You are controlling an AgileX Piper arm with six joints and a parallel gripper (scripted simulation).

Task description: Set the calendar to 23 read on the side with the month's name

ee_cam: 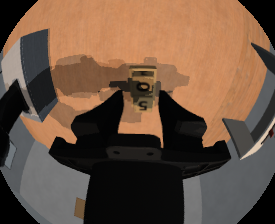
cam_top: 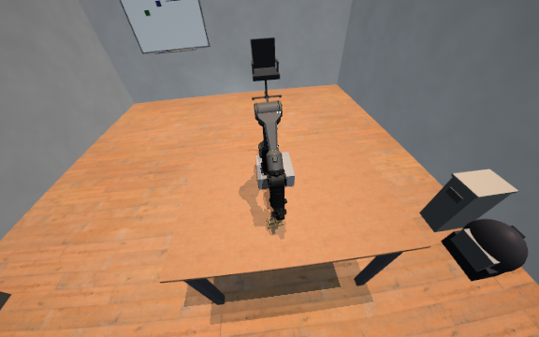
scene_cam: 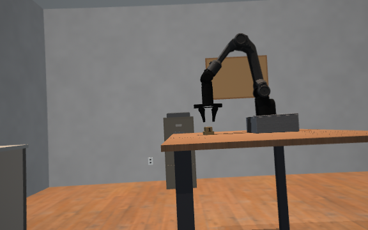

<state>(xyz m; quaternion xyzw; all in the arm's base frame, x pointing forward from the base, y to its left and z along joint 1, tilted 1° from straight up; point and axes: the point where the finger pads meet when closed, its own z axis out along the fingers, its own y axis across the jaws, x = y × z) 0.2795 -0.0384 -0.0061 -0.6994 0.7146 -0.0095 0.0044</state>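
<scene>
Right now my hand is 5 cm above the tan calendar cube. The rest, counted from my hand: tan calendar tray: 6 cm below, 2 cm to the right.
</scene>
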